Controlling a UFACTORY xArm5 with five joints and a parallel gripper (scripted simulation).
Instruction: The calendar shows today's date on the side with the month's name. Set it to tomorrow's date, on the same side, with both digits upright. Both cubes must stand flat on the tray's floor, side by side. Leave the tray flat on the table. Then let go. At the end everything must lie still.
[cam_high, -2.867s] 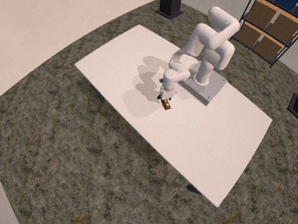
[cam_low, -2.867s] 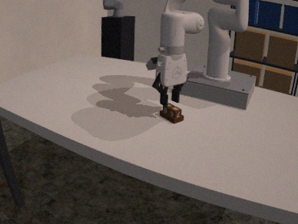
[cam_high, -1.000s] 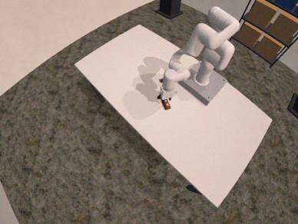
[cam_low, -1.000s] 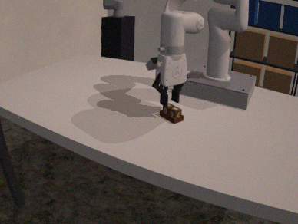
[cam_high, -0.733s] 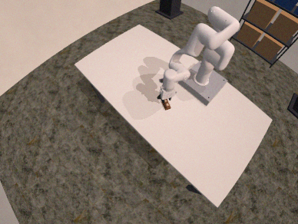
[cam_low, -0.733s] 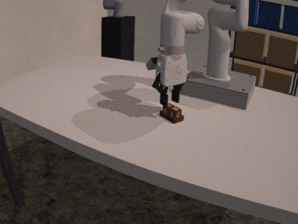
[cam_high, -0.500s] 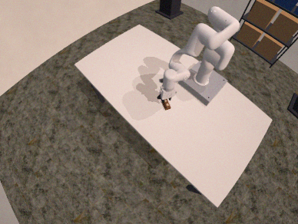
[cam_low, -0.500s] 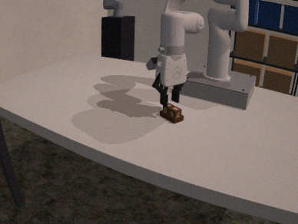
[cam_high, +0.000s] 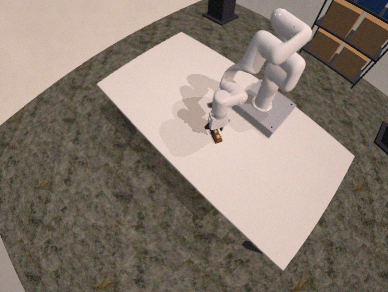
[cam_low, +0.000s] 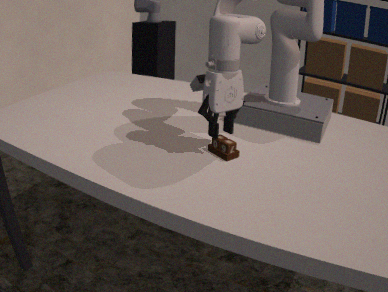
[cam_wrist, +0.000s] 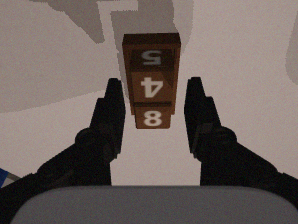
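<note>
My gripper is now 40 mm above the brown wooden cube. From my hand the other things lie so: tray 10 mm ahead, 10 mm to the left, 60 mm below.
</note>
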